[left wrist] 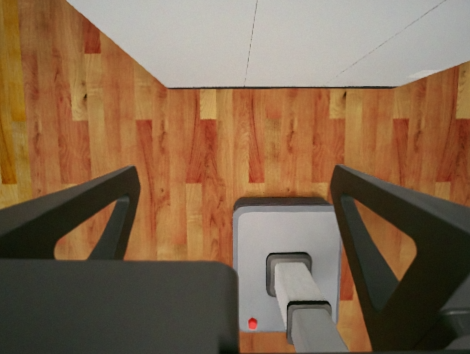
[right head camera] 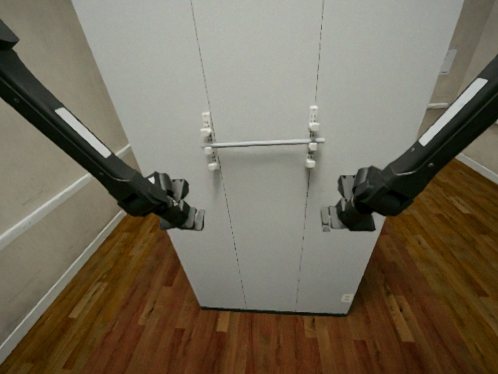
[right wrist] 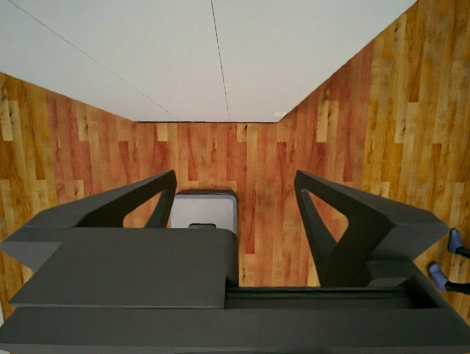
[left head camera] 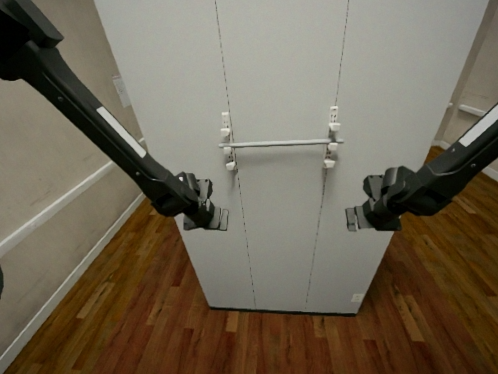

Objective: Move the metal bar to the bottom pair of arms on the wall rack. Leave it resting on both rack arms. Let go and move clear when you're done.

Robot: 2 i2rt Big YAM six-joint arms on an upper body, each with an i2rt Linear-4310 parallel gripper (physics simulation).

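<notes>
The silver metal bar lies roughly level across the white wall rack's left strip and right strip. It appears to rest on the middle pair of arms. The bottom left arm and bottom right arm show below it with no bar on them. My left gripper is open and empty, below the rack's left side. My right gripper is open and empty, below and right of the rack.
The rack is fixed on a tall pale panel with two dark vertical lines. A grey base with a column stands on the wooden floor below the grippers. Blue shoes show at right in the right wrist view.
</notes>
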